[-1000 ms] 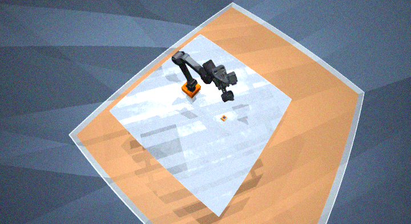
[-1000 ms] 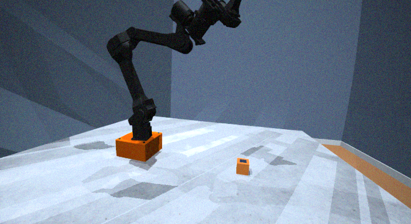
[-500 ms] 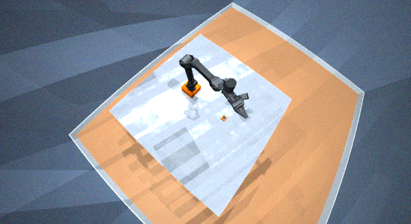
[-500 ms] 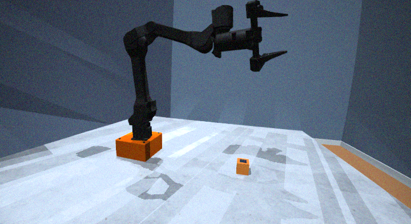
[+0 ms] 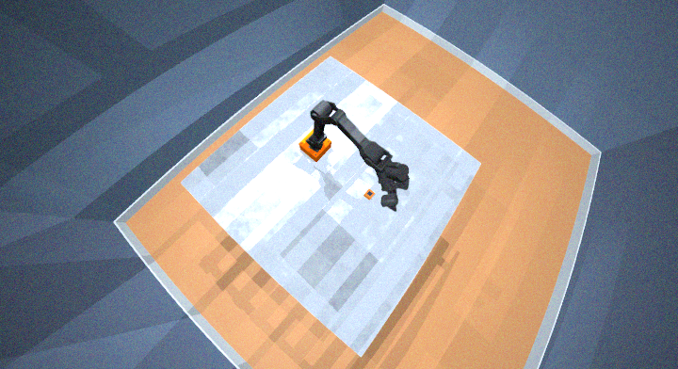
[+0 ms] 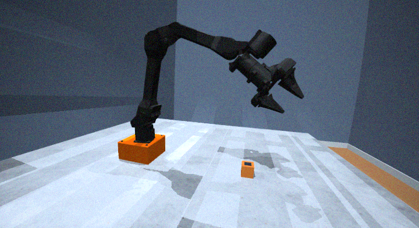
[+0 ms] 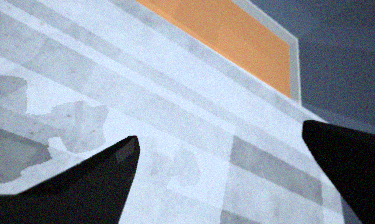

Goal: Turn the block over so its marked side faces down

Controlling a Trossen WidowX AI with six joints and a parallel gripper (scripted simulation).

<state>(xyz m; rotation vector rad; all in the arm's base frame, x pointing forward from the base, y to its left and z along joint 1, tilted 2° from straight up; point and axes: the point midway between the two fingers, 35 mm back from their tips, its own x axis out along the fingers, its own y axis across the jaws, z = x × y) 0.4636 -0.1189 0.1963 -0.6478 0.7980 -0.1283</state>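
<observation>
Now: gripper tip 22 cm above the block, 10 cm past it and 5 cm to the right of it.
</observation>
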